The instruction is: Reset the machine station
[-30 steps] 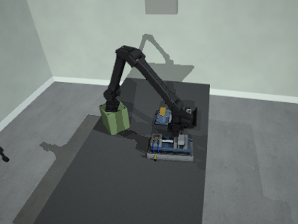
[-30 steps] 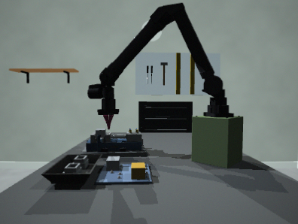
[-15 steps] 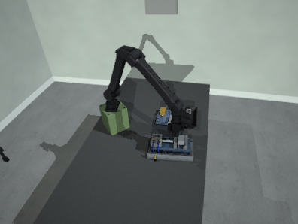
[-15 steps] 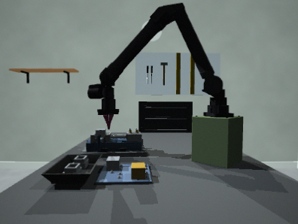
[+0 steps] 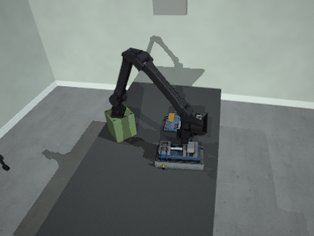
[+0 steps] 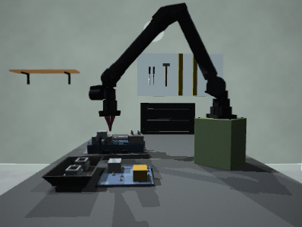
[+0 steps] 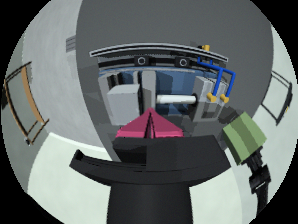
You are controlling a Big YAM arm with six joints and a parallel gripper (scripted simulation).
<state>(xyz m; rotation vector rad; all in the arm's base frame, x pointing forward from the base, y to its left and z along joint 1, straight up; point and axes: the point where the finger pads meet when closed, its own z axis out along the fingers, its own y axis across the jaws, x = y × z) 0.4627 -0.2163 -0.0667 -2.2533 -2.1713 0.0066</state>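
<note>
My hand is 4 cm short of the gray aluminum blank and 3 cm above it. The rest, counted from my hand: vise (8 cm below, 3 cm behind); yellow brass blank (38 cm to the left, 10 cm below, 10 cm behind).
</note>
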